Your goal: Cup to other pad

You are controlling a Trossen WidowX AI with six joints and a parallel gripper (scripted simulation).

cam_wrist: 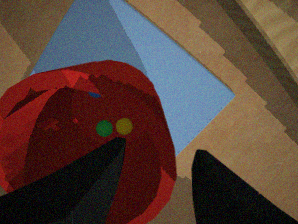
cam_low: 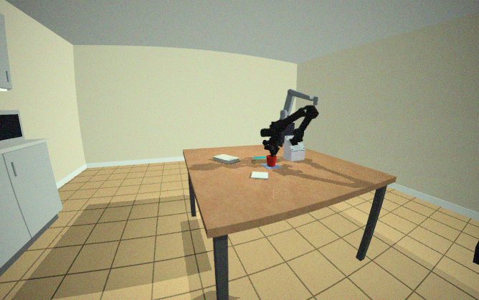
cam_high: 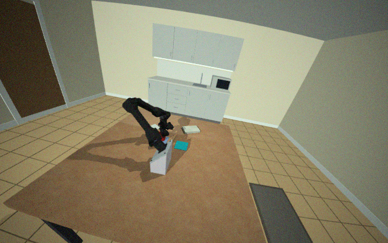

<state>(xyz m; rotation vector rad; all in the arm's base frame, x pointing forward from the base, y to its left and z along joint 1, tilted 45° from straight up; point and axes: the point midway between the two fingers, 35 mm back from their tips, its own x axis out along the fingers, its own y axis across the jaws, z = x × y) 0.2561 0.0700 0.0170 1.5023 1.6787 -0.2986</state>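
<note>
My gripper tip is 3 cm short of the red cup, 1 cm to the right of it and 2 cm above it. Also, from my gripper tip: wooden bar: 8 cm to the right, 5 cm below; then teal pad: 2 cm behind, 18 cm to the right, 7 cm below; then blue pad: 3 cm ahead, 2 cm to the left, 7 cm below.
</note>
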